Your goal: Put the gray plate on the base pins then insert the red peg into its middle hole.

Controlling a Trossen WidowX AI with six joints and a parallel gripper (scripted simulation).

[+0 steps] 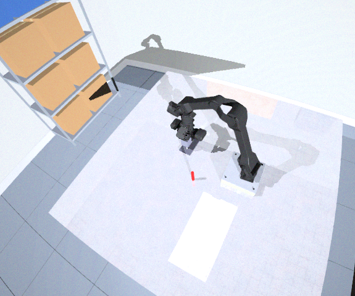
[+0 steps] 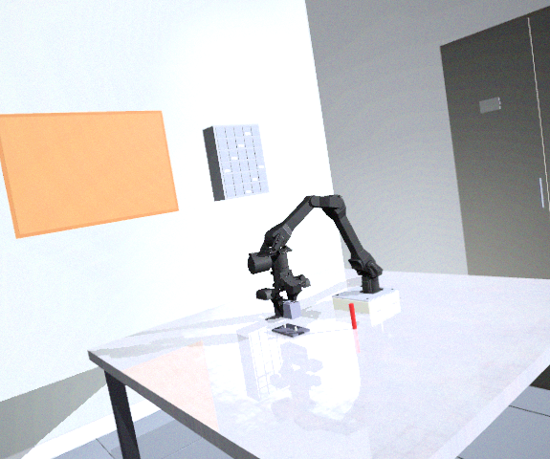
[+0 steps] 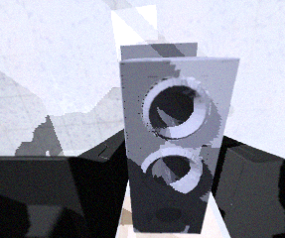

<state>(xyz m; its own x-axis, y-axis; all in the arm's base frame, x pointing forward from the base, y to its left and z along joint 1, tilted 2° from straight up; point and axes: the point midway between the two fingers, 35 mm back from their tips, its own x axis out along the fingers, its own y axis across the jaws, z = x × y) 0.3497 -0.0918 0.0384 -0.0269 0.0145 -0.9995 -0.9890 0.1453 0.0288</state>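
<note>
Right now the base is 50 mm below my gripper tip. From my gripper tip the other things lie so: red peg: 190 mm to the left, 100 mm behind, 20 mm below; gray plate: 30 mm above.
</note>
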